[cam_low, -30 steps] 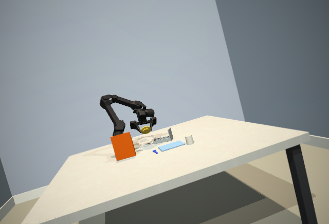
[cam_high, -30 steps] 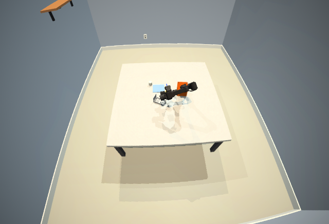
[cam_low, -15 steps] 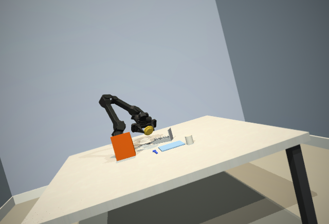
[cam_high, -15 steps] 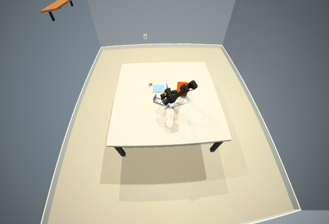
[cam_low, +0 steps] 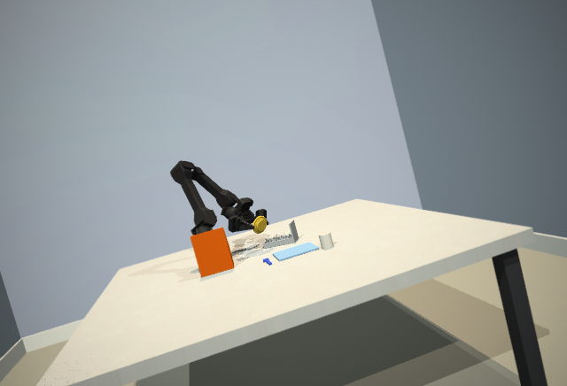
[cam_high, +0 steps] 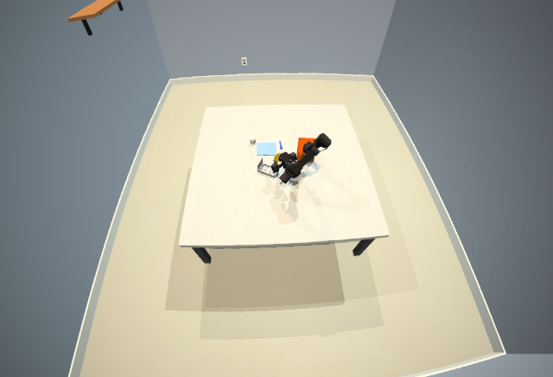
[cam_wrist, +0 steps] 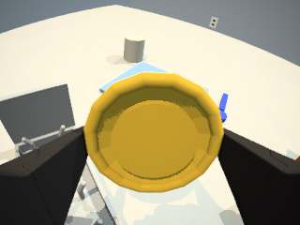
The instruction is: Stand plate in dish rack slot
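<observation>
Now: gripper tip 7 cm short of the grey dish rack, 4 cm to the right of it and 8 cm above it. Also, from my gripper tip: small blue object (4 cm behind, 20 cm to the right, 10 cm below); light blue flat mat (7 cm ahead, 18 cm to the right, 10 cm below); yellow plate (1 cm to the left).
</observation>
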